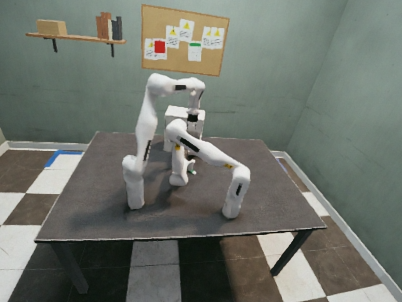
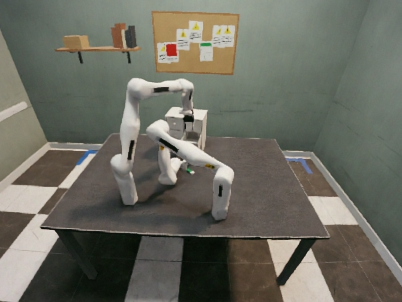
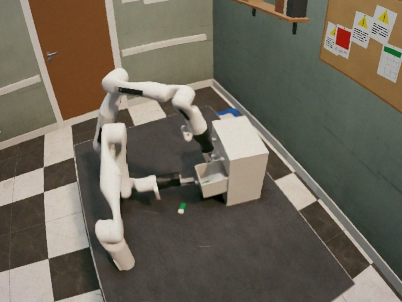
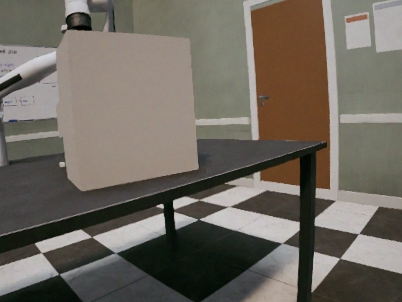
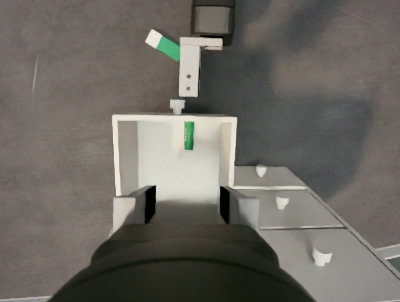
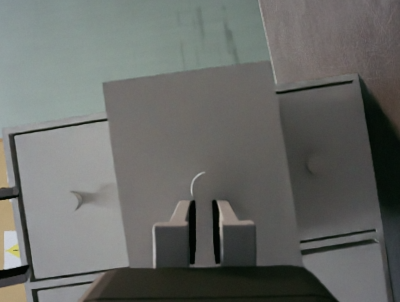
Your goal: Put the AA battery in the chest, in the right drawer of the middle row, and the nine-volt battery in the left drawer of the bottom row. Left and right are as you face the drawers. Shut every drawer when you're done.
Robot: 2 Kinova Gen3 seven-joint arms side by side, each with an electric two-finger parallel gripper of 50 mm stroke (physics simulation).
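Places are measured from the left arm's base along level axes (x left, y ahead, z down), in centimetres.
Pixels of known places: left gripper, between the fingertips: (image 1: 191,128) (image 2: 188,128) (image 3: 207,157) (image 5: 187,199) (image 6: 22,232); right gripper, between the fingertips: (image 3: 193,180) (image 5: 189,95) (image 6: 204,221); left arm's base, origin of its link: (image 1: 136,202) (image 2: 130,199); right arm's base, origin of its link: (image 1: 229,211) (image 2: 219,213) (image 3: 125,262).
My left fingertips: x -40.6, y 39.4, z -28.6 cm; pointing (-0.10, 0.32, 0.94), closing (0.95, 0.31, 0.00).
Observation:
Ahead of a thing's pixels: the offset from my left fingertips to its middle. "pt": to the spot under its first point. Level surfaces: height alone.
The AA battery @[dx +0.3, dy -1.2, dz +17.0 cm] (image 5: 189,136) (image 3: 206,182), a green cylinder, lies in the pulled-out right drawer of the middle row @[pt dx -7.6, dy -2.8, dz +8.1 cm] (image 5: 116,160) (image 3: 215,189) (image 6: 200,125), near its front wall. The nine-volt battery @[dx +0.2, dy -15.6, dz +27.9 cm] (image 5: 169,48) (image 3: 182,207) (image 2: 189,171), a green and white block, lies on the table in front of the chest @[dx +0.3, dy +18.2, dz +11.9 cm] (image 3: 247,175) (image 4: 130,105). My left gripper (image 5: 187,199) (image 3: 209,157) is open and empty above the drawer's rear part. My right gripper (image 6: 204,221) (image 3: 192,181) (image 5: 189,95) is nearly shut on nothing, a narrow gap between its fingers, just before the drawer's knob @[pt dx +0.3, dy -6.1, dz +12.6 cm] (image 5: 177,106).
The top drawer front @[pt dx -2.5, dy +5.5, dz +0.9 cm] (image 6: 65,210) and bottom drawer front @[pt dx -2.9, dy +5.4, dz +23.7 cm] (image 6: 325,165) of the right column are closed. Other closed fronts with knobs @[dx +7.6, dy +19.5, dz +12.2 cm] (image 5: 282,202) show beside the open drawer. The chest stands near the table's @[dz +28.6 cm] (image 3: 225,265) far edge. Both arms reach close together before it.

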